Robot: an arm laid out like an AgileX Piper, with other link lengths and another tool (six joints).
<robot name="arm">
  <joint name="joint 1" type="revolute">
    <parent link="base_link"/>
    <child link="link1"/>
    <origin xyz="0 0 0.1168" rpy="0 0 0"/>
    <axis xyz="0 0 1"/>
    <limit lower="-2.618" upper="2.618"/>
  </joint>
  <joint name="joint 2" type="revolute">
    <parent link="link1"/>
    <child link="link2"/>
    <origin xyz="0 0 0" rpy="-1.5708 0 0"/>
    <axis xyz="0 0 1"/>
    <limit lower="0" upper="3.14"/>
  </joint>
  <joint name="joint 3" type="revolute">
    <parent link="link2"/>
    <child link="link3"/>
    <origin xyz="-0.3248 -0.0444 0" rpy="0 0 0"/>
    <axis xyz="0 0 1"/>
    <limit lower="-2.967" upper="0"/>
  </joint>
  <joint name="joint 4" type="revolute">
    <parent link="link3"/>
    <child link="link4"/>
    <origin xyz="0.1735 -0.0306 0" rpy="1.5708 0 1.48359"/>
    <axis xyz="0 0 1"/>
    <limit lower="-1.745" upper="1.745"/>
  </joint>
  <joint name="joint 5" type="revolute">
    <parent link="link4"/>
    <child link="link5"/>
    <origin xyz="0 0 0" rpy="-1.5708 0 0"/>
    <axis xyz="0 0 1"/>
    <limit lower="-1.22" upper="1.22"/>
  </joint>
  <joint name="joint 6" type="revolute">
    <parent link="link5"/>
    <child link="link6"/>
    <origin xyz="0 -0.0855 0" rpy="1.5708 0 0"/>
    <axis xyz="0 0 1"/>
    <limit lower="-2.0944" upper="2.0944"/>
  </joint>
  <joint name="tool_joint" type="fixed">
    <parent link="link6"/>
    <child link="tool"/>
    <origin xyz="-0.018 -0.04 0.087" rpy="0.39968 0 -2.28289"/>
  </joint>
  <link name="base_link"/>
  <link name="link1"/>
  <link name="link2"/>
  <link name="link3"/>
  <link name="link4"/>
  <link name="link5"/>
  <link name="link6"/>
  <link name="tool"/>
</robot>
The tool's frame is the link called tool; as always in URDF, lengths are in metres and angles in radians.
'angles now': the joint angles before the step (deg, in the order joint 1, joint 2, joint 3, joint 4, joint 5, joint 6). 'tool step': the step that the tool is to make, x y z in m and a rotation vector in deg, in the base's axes. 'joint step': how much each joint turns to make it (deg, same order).
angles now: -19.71 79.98 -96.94 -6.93 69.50 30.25
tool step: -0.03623 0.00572 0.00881 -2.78 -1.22 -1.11
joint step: 0.00 -6.36 4.29 -2.53 0.00 0.17
